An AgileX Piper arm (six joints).
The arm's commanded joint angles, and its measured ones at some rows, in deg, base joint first. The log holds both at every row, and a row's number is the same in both.
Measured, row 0: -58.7 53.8 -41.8 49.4 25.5 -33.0
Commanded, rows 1 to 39: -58.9 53.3 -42.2 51.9 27.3 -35.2; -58.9 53.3 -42.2 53.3 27.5 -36.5; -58.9 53.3 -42.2 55.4 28.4 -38.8; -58.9 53.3 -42.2 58.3 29.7 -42.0; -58.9 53.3 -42.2 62.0 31.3 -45.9; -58.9 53.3 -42.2 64.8 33.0 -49.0; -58.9 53.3 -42.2 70.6 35.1 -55.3; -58.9 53.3 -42.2 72.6 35.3 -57.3; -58.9 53.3 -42.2 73.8 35.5 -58.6; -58.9 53.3 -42.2 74.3 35.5 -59.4; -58.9 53.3 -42.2 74.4 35.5 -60.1; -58.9 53.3 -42.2 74.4 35.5 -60.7; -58.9 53.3 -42.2 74.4 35.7 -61.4; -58.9 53.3 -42.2 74.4 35.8 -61.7; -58.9 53.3 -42.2 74.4 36.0 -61.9; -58.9 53.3 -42.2 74.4 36.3 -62.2; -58.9 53.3 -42.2 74.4 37.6 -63.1; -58.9 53.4 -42.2 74.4 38.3 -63.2; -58.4 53.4 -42.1 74.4 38.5 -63.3; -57.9 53.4 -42.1 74.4 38.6 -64.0; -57.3 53.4 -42.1 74.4 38.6 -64.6; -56.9 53.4 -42.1 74.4 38.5 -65.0; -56.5 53.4 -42.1 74.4 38.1 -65.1; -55.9 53.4 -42.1 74.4 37.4 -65.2; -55.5 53.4 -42.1 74.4 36.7 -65.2; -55.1 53.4 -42.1 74.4 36.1 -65.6; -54.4 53.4 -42.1 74.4 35.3 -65.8; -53.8 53.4 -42.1 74.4 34.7 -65.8; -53.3 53.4 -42.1 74.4 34.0 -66.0; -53.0 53.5 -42.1 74.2 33.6 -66.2; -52.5 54.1 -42.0 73.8 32.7 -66.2; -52.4 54.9 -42.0 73.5 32.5 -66.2; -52.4 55.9 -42.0 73.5 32.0 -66.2; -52.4 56.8 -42.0 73.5 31.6 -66.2; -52.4 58.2 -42.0 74.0 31.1 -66.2; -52.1 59.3 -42.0 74.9 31.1 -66.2; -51.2 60.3 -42.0 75.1 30.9 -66.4; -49.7 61.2 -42.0 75.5 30.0 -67.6; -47.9 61.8 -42.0 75.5 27.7 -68.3
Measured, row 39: -51.7 59.8 -41.8 73.7 30.7 -65.7
